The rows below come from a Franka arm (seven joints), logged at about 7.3 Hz.
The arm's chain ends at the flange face. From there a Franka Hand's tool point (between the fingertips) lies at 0.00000 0.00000 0.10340 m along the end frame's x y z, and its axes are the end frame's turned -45 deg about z.
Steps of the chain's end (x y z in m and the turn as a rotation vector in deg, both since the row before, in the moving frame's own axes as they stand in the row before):
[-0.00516 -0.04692 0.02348 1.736 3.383 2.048]
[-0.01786 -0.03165 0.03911 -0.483 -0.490 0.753]
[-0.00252 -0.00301 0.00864 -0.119 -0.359 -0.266]
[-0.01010 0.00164 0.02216 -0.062 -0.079 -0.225]
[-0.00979 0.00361 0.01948 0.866 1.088 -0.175]
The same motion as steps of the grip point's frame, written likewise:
[0.03602 -0.03461 0.02325 -1.165 3.620 2.048]
[0.00851 -0.03503 0.03910 0.005 -0.688 0.753]
[-0.00026 -0.00422 0.00864 0.170 -0.338 -0.266]
[-0.00848 -0.00600 0.02216 0.012 -0.100 -0.225]
[-0.00698 -0.00409 0.01945 -0.157 1.382 -0.175]

